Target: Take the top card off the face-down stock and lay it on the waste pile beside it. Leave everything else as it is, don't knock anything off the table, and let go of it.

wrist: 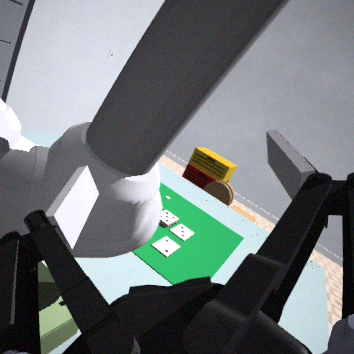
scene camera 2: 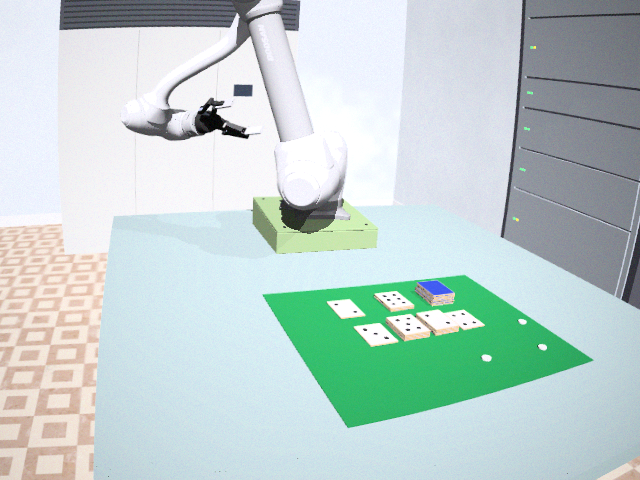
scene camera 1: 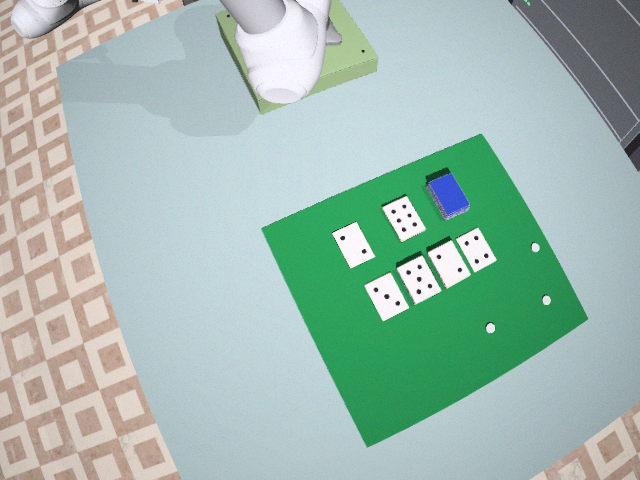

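Where they show: gripper, fingertip midpoint: [wrist: 176,163] [scene camera 2: 247,116]; arm's base, link origin: [scene camera 2: 317,210].
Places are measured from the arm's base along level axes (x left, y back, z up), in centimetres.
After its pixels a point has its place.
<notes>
The face-down stock [scene camera 1: 448,194] @(x 16.9, y -55.8, z -5.3 cm) [scene camera 2: 435,289] @(x 16.7, y -56.9, z -5.3 cm) is a thick, squared stack with a blue top, near the back right of the green mat [scene camera 1: 413,361] @(x -4.5, y -87.7, z -8.0 cm) [scene camera 2: 382,392] @(x -11.2, y -93.5, z -8.1 cm) [wrist: 200,265] @(x -19.1, y -63.0, z -8.1 cm). Beside it, to its left, lies the waste pile [scene camera 1: 403,218] @(x 5.1, y -57.1, z -7.2 cm) [scene camera 2: 393,300] @(x 5.0, y -57.7, z -7.1 cm), a low face-up stack showing six dots. A gap of mat separates them. The stock and the waste pile do not show in the wrist view. My gripper [scene camera 2: 239,117] @(x -25.7, y -9.3, z 31.8 cm) [wrist: 176,163] @(x -25.7, y -9.3, z 31.8 cm) is wide open and empty, high above the table's back left, far from the cards. It does not show in scene camera 1.
A two-dot card [scene camera 1: 353,244] @(x -7.5, y -58.8, z -7.8 cm) [scene camera 2: 345,308] @(x -7.6, y -59.0, z -7.7 cm) [wrist: 166,246] @(x -8.0, y -58.4, z -7.7 cm) lies left of the waste pile. A front row has three-dot [scene camera 1: 386,296] @(x -5.0, y -72.2, z -7.7 cm), five-dot [scene camera 1: 418,279] @(x 2.7, y -71.4, z -6.5 cm), two-dot [scene camera 1: 448,264] @(x 10.4, y -70.7, z -6.5 cm) and four-dot [scene camera 1: 476,249] @(x 18.6, y -69.7, z -7.7 cm) cards. Three white discs lie to the right. The arm stands on a green base [scene camera 1: 346,67] @(x 7.0, y -16.5, z -1.8 cm) [scene camera 2: 325,240] @(x -1.5, y -17.4, z -4.8 cm).
</notes>
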